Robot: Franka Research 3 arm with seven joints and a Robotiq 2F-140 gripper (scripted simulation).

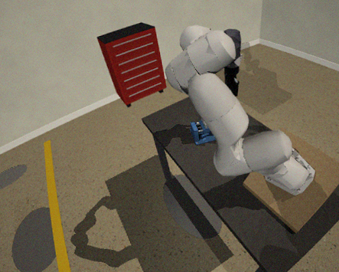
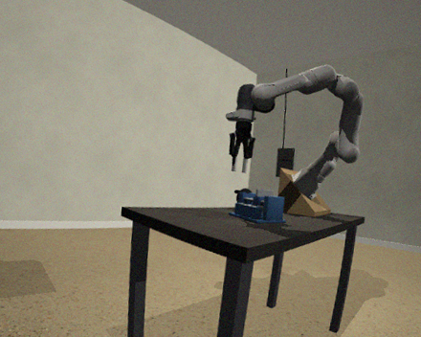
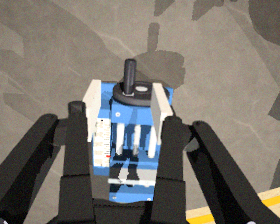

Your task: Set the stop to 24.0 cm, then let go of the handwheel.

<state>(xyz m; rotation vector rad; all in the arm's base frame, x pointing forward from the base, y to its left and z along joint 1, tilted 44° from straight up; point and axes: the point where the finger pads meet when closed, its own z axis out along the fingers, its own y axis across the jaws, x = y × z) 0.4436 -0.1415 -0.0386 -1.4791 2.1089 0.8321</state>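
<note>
Right now the handwheel grip is 10 mm to the left of my hand and 120 mm below it.
</note>
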